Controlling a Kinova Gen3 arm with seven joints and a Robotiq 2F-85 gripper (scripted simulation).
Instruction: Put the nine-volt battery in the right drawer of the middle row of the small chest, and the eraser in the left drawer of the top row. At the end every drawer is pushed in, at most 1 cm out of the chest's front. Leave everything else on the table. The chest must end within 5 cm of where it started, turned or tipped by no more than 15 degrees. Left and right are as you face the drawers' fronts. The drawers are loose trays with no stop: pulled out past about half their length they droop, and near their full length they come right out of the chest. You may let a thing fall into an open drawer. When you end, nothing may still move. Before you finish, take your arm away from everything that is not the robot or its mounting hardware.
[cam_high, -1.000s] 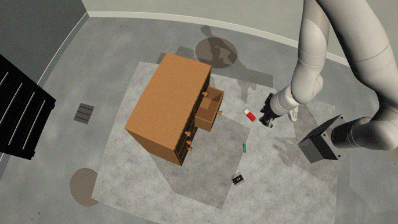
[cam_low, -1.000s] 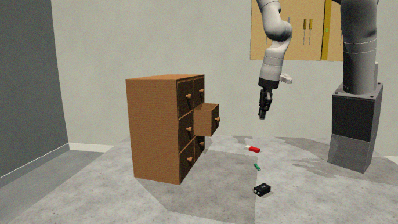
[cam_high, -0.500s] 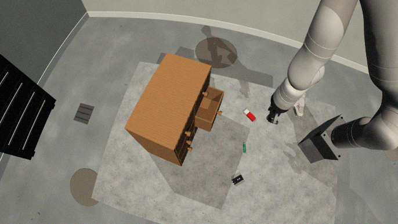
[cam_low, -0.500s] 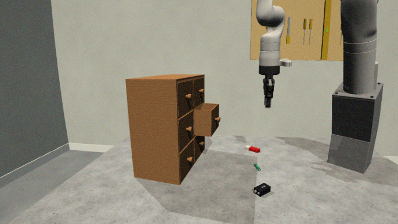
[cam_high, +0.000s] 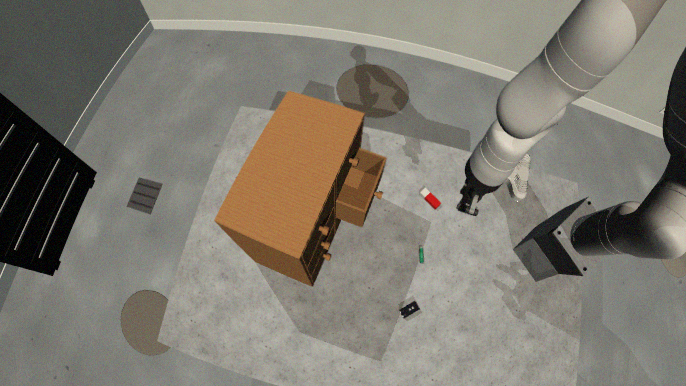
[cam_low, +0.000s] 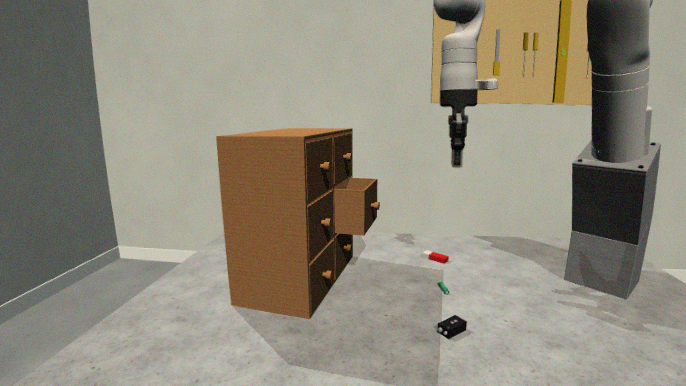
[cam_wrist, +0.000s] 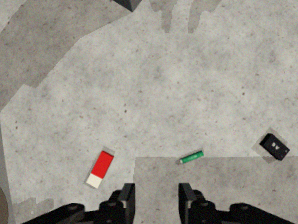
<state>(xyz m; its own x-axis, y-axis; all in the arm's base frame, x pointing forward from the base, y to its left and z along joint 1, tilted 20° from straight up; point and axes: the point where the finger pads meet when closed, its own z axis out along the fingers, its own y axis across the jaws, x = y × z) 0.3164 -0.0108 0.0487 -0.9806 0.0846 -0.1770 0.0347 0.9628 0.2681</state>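
Right now my hand is 1 cm short of the nine-volt battery, 22 cm to the right of it and 27 cm above it. Round my hand: eraser 4 cm ahead, 11 cm to the right, 27 cm below; then small green cylinder 1 cm ahead, 6 cm to the left, 28 cm below.
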